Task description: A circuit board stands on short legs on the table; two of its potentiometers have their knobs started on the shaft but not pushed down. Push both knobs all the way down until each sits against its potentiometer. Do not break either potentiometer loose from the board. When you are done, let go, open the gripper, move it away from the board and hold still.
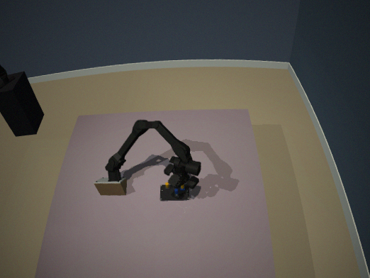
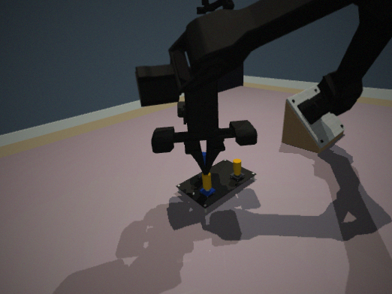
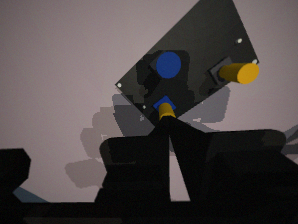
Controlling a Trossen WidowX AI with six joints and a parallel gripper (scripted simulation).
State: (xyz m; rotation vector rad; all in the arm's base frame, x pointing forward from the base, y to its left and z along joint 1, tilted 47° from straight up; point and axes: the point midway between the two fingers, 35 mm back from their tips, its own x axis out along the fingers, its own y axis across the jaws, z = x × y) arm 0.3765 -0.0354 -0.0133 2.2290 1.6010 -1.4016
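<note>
My gripper tip is now 2 cm above the yellow knob.
</note>
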